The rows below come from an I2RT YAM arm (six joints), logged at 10 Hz.
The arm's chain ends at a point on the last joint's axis. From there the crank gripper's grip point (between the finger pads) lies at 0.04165 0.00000 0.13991 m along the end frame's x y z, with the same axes.
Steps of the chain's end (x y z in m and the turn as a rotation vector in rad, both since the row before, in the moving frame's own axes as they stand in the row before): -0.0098 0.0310 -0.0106 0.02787 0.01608 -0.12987; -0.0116 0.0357 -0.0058 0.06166 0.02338 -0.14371; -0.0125 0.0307 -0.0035 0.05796 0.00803 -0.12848; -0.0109 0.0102 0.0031 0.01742 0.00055 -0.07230; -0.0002 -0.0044 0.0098 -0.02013 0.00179 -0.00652; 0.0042 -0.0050 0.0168 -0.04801 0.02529 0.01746; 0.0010 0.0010 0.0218 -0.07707 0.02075 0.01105
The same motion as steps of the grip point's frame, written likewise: -0.0082 0.0216 -0.0114 0.02787 0.01608 -0.12987; -0.0094 0.0209 -0.0073 0.06166 0.02338 -0.14371; -0.0122 0.0172 -0.0042 0.05796 0.00803 -0.12848; -0.0110 0.0048 0.0030 0.01742 0.00055 -0.07230; 0.0001 -0.0019 0.0097 -0.02013 0.00179 -0.00652; 0.0077 0.0024 0.0155 -0.04801 0.02529 0.01746; 0.0038 0.0122 0.0205 -0.07707 0.02075 0.01105
